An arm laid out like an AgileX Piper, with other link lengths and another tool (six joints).
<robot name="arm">
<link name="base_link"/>
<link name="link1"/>
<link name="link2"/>
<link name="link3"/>
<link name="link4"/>
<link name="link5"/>
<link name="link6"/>
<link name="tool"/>
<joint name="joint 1" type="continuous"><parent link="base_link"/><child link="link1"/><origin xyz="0.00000 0.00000 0.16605"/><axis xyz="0 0 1"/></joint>
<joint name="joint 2" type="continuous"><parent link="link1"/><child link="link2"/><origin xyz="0.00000 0.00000 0.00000"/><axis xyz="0 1 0"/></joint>
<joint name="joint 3" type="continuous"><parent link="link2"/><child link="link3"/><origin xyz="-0.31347 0.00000 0.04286"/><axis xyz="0 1 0"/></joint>
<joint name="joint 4" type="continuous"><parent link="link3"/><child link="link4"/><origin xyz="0.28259 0.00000 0.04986"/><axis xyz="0.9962 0 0.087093"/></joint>
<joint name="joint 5" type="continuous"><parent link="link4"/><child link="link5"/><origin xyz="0.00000 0.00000 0.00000"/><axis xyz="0 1 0"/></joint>
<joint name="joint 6" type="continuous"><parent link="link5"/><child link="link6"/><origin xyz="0.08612 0.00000 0.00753"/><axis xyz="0.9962 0 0.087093"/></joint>
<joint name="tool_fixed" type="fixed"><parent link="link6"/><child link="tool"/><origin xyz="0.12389 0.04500 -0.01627" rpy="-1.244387 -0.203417 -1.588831"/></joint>
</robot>
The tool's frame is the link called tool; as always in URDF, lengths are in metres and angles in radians. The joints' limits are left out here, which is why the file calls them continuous.
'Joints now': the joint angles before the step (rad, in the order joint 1, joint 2, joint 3, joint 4, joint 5, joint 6). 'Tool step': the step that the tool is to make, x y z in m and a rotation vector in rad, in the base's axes. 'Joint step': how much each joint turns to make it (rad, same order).
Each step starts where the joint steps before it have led.
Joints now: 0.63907, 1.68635, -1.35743, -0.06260, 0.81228, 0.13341
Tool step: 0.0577, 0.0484, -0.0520, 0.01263, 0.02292, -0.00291
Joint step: 0.00012, 0.27684, -0.20991, 0.02447, -0.05617, -0.00102
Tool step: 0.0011, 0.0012, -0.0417, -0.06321, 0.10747, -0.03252
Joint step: -0.00010, 0.10805, -0.05520, 0.00011, 0.07207, 0.03298
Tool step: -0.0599, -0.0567, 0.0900, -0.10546, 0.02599, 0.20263
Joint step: -0.01210, -0.24221, 0.03319, 0.01407, 0.28689, -0.24083
